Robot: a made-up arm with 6 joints. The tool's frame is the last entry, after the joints. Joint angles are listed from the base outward.
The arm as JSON. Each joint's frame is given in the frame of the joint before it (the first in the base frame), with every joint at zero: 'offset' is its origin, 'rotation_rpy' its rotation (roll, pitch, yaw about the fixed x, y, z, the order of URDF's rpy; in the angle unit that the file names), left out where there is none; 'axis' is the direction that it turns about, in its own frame. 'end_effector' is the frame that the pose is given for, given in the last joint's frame.
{
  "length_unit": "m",
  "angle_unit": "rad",
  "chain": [
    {
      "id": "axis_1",
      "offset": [
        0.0,
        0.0,
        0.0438
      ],
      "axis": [
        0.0,
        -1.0,
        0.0
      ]
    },
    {
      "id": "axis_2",
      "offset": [
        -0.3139,
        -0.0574,
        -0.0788
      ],
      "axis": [
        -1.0,
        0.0,
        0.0
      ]
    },
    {
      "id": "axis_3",
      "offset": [
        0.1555,
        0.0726,
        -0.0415
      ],
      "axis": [
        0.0,
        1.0,
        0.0
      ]
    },
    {
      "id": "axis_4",
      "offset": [
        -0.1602,
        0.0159,
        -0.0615
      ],
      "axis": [
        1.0,
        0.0,
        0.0
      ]
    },
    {
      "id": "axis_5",
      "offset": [
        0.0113,
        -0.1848,
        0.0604
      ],
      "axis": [
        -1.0,
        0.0,
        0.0
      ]
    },
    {
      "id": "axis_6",
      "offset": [
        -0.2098,
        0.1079,
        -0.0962
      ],
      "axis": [
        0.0,
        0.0,
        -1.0
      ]
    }
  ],
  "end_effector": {
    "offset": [
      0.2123,
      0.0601,
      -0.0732
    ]
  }
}
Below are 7 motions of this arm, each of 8 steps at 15 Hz.
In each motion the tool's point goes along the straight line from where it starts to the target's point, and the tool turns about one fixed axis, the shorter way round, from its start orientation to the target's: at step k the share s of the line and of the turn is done. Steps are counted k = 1, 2, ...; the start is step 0. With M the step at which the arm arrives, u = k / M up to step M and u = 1 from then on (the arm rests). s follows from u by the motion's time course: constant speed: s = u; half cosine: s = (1 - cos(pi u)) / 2; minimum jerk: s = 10 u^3 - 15 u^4 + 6 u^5.
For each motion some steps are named. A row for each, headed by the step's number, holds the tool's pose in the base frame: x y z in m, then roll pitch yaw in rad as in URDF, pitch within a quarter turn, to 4 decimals.
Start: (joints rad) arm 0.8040 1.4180 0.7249 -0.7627 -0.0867 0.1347
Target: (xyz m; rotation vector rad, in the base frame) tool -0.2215 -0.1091 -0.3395 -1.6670 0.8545 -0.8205
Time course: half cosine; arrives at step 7
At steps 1, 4, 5, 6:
1: -0.1760 -0.0885 -0.2594 -1.5748 -0.5964 -0.8446
4: -0.2029 -0.1007 -0.3067 -1.6983 -0.3011 -0.9445
5: -0.2125 -0.1050 -0.3236 -1.7471 -0.1989 -0.9871
6: -0.2191 -0.1080 -0.3353 -1.7829 -0.1294 -1.0190

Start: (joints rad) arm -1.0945 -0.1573 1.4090 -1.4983 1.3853 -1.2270
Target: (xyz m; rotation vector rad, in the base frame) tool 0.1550 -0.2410 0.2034 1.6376 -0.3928 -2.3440
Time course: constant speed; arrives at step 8
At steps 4, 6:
4: 0.1700 -0.2863 0.1765 0.7513 0.5620 -2.2434
6: 0.1625 -0.2636 0.1900 0.7926 0.8104 -2.2851

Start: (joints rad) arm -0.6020 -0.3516 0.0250 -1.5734 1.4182 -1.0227
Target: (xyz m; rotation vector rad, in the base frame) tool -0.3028 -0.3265 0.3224 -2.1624 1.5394 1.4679
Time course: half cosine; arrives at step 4
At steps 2, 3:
2: -0.3232 -0.3184 0.3319 2.6226 0.7721 -1.4226
3: -0.3088 -0.3241 0.3252 2.5221 0.8195 -1.5047

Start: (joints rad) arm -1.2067 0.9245 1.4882 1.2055 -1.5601 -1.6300
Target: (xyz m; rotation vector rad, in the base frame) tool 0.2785 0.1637 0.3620 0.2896 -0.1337 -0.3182
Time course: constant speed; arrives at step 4
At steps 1, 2, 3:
1: 0.2937 0.1133 0.3155 0.3035 0.0194 -0.4663
2: 0.2886 0.1301 0.3310 0.3061 -0.0150 -0.4222
3: 0.2836 0.1469 0.3465 0.3071 -0.0495 -0.3781

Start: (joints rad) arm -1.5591 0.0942 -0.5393 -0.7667 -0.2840 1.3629
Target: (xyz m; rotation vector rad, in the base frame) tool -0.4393 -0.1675 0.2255 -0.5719 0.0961 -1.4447
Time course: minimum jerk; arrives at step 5
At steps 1, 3, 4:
1: -0.2514 -0.2279 0.4083 -1.0553 -0.0826 -0.9794
3: -0.3760 -0.1879 0.2871 -0.6700 -0.2418 -1.2552
4: -0.4277 -0.1712 0.2367 -0.4959 -0.2739 -1.3870

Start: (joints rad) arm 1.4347 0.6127 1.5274 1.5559 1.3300 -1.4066
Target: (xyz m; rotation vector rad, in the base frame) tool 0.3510 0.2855 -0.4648 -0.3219 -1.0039 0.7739
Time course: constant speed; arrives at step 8
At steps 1, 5, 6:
1: 0.0102 0.4235 -0.4673 -0.0029 -0.2162 0.7955
5: 0.2049 0.3446 -0.4659 -0.4286 -0.5189 0.9409
6: 0.2536 0.3249 -0.4655 -0.5540 -0.5826 1.0038

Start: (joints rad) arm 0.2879 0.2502 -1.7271 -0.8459 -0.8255 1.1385
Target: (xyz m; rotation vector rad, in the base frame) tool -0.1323 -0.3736 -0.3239 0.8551 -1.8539 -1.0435
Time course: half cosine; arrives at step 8
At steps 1, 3, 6, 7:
1: 0.0096 -0.1765 -0.2712 2.1155 -0.5997 -1.8949
3: -0.0303 -0.2319 -0.2860 2.0599 -0.5215 -1.9323
6: -0.1107 -0.3436 -0.3159 1.9446 -0.3700 -2.0175
7: -0.1267 -0.3658 -0.3218 1.9209 -0.3410 -2.0360

